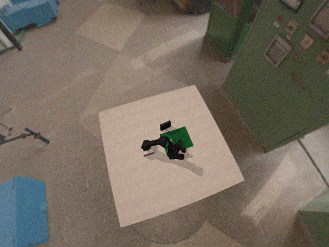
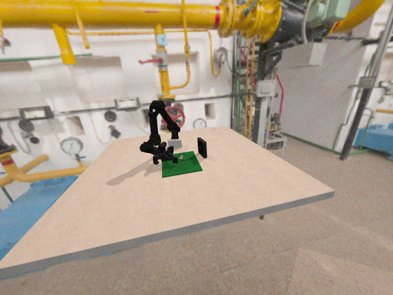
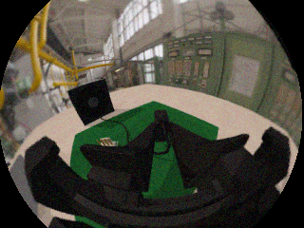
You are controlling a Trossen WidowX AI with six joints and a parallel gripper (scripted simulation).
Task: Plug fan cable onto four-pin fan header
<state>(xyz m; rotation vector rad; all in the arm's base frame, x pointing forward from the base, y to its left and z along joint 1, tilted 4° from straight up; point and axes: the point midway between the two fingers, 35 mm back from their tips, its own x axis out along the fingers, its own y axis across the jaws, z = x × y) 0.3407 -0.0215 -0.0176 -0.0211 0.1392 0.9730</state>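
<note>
My gripper tip is now 60 mm above the green board, 40 mm to the right of it and 30 mm past it. The rest, counted from my gripper tip: dark plug (10 mm to the left, 10 mm below); then black fan (190 mm to the left, 110 mm behind, 10 mm above).
</note>
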